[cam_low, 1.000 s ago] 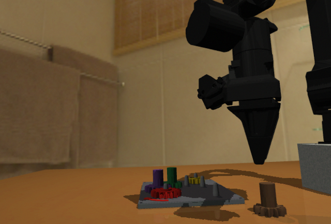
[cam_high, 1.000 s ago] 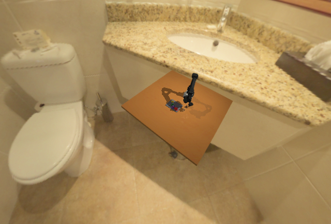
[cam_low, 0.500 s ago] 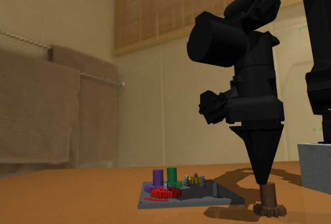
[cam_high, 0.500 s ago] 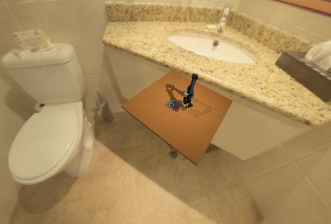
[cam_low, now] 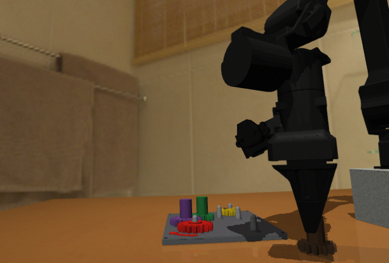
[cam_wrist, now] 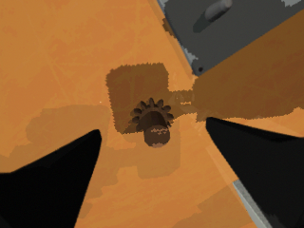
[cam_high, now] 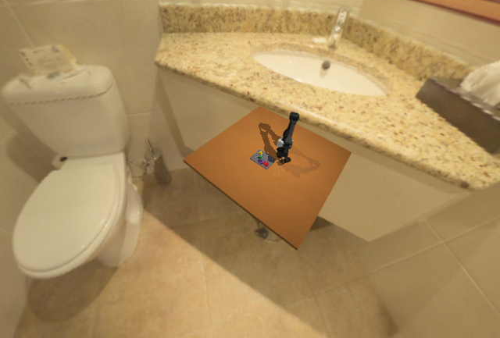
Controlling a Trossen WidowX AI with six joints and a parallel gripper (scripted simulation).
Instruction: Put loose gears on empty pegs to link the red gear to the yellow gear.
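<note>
Right now my gripper tip is 1 cm above the brown gear. The rest, counted from my gripper tip: red arrow: 13 cm ahead, 10 cm to the right, 2 cm below; purple gear: 18 cm to the right, 11 cm ahead, 1 cm below; red gear: 13 cm to the right, 11 cm ahead, 1 cm below.
</note>
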